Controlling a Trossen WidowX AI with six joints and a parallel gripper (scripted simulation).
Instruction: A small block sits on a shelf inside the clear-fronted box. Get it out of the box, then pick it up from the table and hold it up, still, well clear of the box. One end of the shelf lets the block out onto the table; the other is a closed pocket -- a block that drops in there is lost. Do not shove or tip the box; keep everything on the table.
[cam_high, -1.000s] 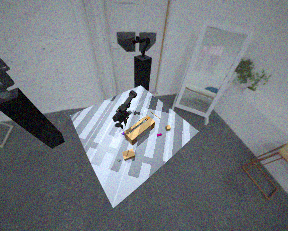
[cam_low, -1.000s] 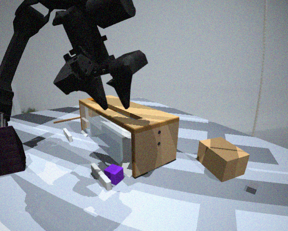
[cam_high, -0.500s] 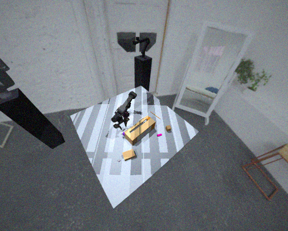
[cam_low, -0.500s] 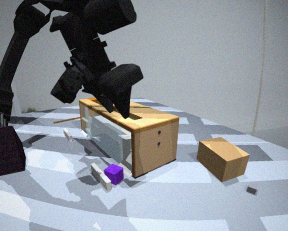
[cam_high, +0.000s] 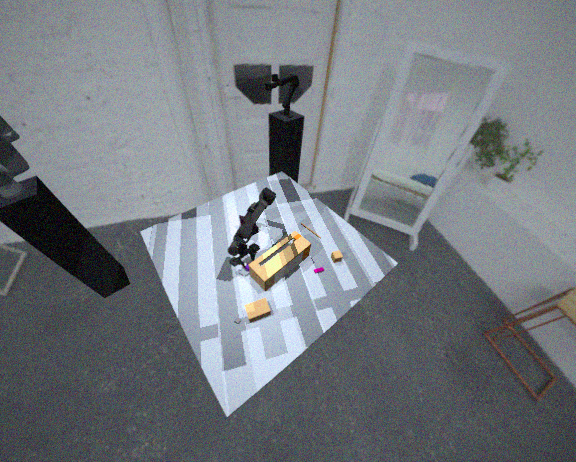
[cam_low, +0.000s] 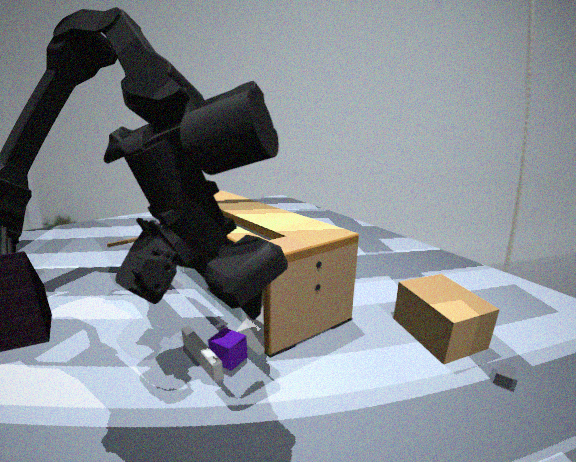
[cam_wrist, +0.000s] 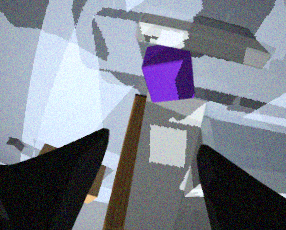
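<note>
My gripper tip is 5 cm above the purple block and 2 cm past it. Also, from my gripper tip: tan brick (24 cm ahead, 12 cm to the right, 4 cm below); magenta piece (34 cm to the left, 27 cm ahead, 6 cm below); dark chip (23 cm to the right, 21 cm ahead, 6 cm below).
</note>
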